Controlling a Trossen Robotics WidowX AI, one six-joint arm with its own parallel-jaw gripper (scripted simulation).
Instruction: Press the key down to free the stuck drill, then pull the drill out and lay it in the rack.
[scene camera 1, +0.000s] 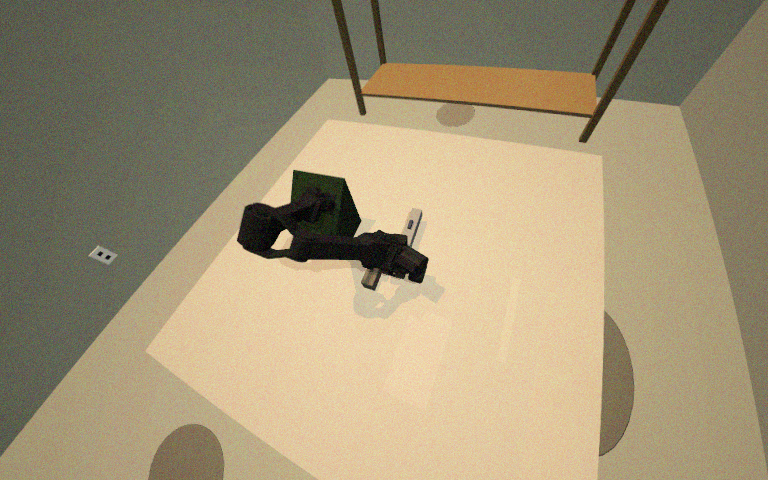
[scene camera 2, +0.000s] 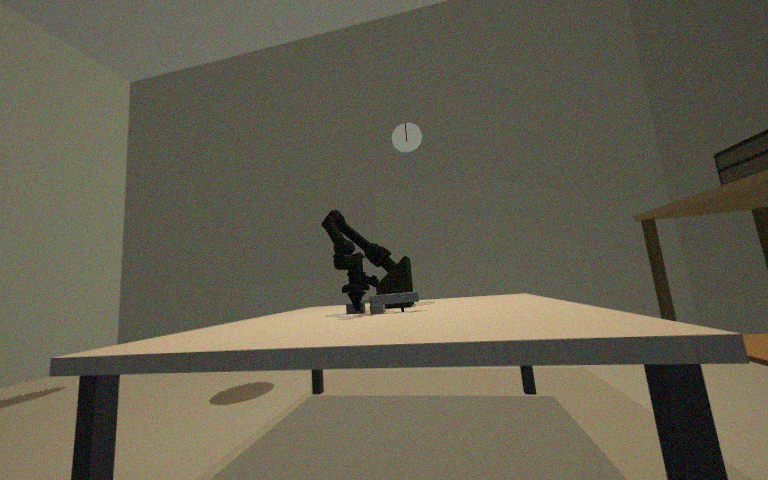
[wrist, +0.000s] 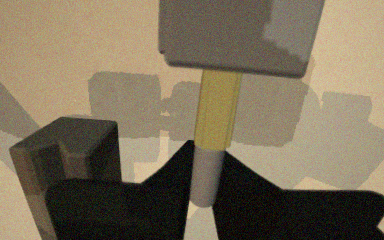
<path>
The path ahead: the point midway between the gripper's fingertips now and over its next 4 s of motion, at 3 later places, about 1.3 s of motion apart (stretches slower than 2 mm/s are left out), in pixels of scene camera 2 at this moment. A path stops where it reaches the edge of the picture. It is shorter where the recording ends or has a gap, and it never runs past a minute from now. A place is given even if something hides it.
My gripper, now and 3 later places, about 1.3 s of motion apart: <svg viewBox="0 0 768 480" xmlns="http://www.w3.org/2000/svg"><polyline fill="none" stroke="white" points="358,310 356,311 357,311 343,312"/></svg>
</path>
